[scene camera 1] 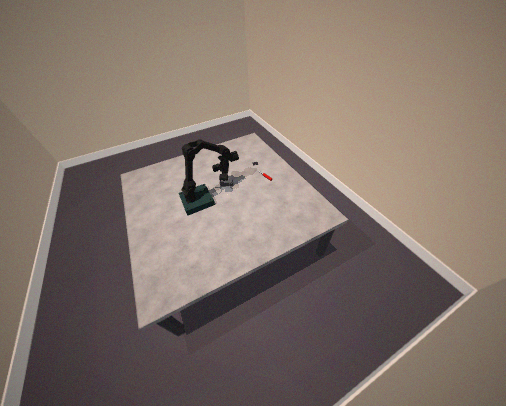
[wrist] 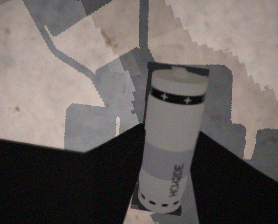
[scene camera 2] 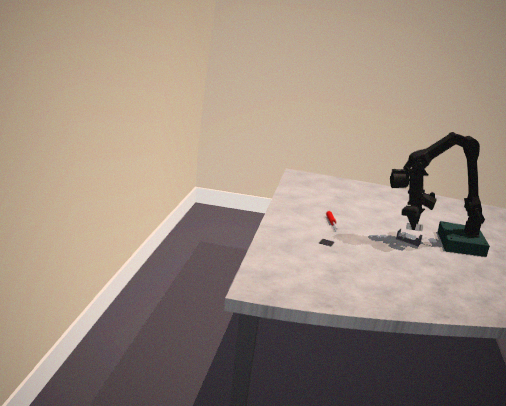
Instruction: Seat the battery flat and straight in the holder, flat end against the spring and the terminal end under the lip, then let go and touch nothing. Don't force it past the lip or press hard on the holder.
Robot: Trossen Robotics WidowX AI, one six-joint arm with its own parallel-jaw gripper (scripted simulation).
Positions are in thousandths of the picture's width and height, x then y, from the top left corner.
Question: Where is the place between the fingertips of my gripper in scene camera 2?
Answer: At 819,565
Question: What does my gripper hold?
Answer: A battery.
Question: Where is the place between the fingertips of my gripper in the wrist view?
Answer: At 606,605
